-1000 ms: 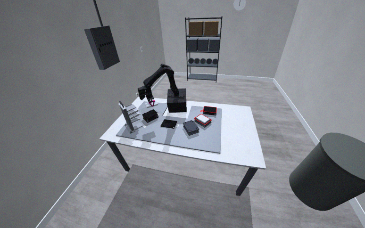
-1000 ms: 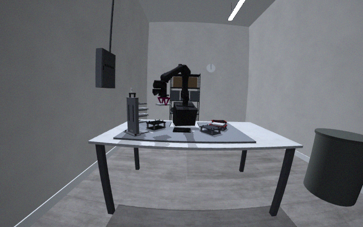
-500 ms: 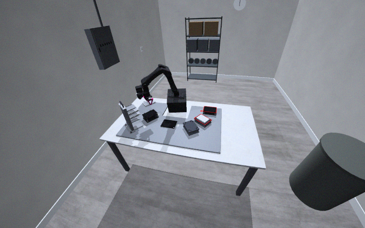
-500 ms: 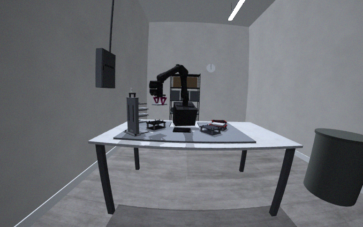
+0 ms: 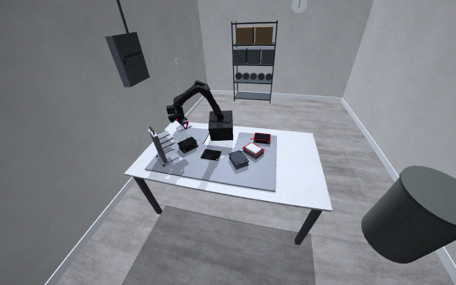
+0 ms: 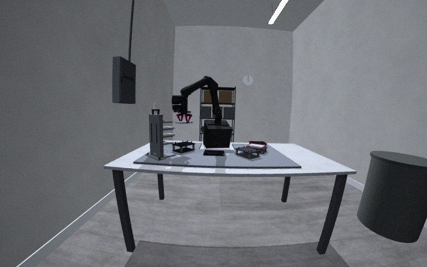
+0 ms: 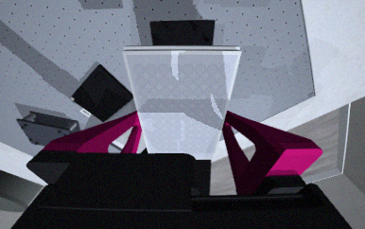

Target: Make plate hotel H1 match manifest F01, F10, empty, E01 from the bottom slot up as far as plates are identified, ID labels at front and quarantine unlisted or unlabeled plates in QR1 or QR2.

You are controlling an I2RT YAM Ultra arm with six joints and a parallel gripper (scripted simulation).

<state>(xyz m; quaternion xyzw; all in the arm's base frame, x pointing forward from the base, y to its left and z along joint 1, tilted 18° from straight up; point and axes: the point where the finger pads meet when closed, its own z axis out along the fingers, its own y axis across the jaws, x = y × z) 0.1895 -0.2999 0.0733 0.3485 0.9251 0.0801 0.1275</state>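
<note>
My gripper is now 190 mm above the black regrip nest. Also, from my hand: H1 tag (170 mm ahead, 20 mm to the right, 240 mm below).
</note>
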